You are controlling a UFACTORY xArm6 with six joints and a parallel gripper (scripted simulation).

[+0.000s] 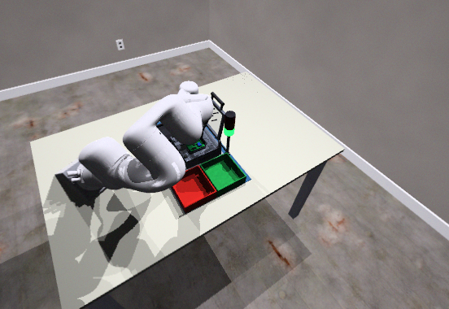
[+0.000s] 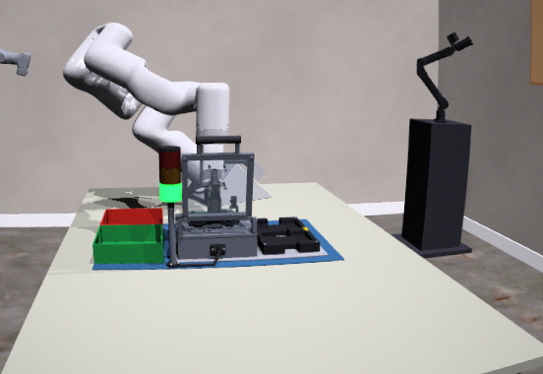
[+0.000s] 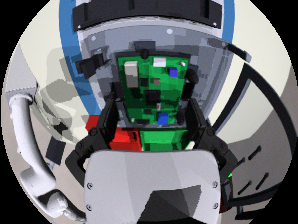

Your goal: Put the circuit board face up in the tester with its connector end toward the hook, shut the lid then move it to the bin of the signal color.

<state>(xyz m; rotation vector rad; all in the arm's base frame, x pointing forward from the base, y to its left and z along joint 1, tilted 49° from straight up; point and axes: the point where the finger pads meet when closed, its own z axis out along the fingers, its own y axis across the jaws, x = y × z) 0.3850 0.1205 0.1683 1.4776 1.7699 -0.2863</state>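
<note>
My hand is 2 cm above the green circuit board. Also, from my hand: tester plate (1 cm ahead, 1 cm to the left, 3 cm below); then green bin (5 cm ahead, 20 cm to the right, 8 cm below); then clear lid (12 cm ahead, 9 cm above).
</note>
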